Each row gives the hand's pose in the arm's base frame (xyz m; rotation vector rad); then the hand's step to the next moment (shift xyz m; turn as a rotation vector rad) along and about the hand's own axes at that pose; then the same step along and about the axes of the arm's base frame.
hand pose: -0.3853 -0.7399 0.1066 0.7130 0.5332 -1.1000
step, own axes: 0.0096 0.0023 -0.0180 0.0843 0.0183 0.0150
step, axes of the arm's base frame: 0.0049 0.0082 -0.0182 0.0488 -0.0574 -0.0447
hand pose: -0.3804 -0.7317 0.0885 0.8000 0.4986 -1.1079
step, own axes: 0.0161 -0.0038 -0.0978 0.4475 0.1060 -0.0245
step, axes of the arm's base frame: 0.0056 0.0657 -0.0741 0.2701 -0.2216 -0.3000
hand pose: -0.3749 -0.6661 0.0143 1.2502 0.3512 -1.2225
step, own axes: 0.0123 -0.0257 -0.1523 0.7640 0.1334 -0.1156
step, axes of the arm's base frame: 0.0425 0.1273 -0.0774 0.4501 -0.3080 -0.5634
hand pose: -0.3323 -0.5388 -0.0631 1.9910 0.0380 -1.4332
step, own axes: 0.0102 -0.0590 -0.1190 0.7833 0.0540 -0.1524
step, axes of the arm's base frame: 0.0796 0.1052 -0.0182 0.4570 -0.2338 -0.6133
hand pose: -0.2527 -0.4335 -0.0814 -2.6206 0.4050 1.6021
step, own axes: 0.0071 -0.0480 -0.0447 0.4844 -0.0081 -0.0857
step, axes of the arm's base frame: 0.0536 0.0372 0.0098 0.2853 -0.1031 -0.3873
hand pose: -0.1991 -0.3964 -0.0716 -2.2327 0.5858 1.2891
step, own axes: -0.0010 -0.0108 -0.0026 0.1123 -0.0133 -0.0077
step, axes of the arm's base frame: 0.0076 0.0070 0.0042 0.0647 -0.0075 -0.0928
